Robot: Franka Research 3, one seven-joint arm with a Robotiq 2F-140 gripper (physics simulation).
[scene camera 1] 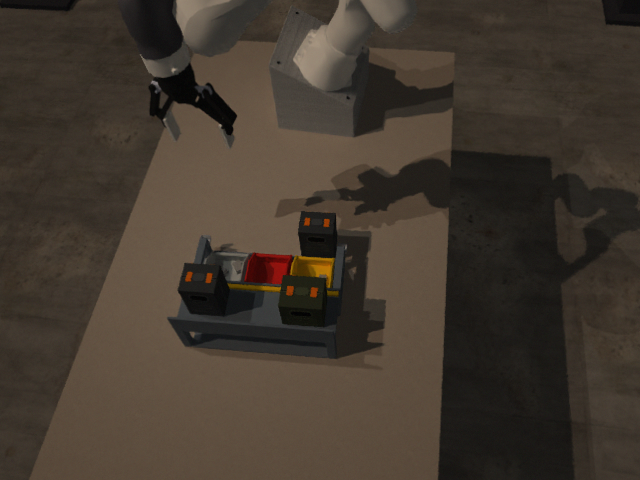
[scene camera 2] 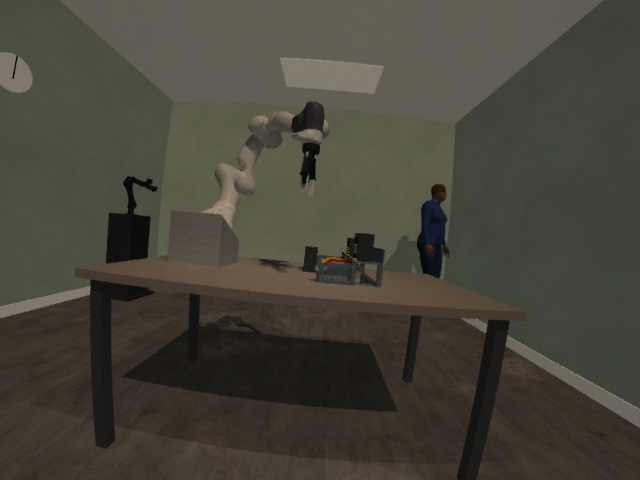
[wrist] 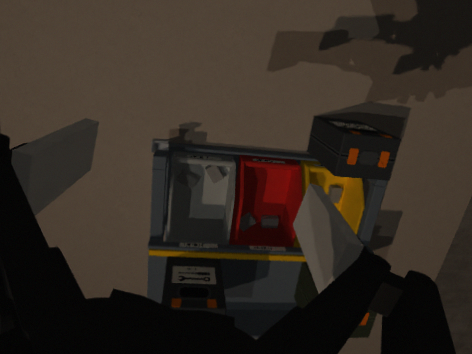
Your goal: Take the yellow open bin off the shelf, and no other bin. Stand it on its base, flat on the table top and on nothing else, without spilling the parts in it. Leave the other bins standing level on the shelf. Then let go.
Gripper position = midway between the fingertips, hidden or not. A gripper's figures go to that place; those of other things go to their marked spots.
Labels:
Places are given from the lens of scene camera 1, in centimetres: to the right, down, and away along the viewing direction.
my gripper (scene camera 1: 203,140): -26, -23, 133
yellow open bin (scene camera 1: 301,266): -5, 7, 156
red bin (scene camera 1: 262,268): -15, 8, 156

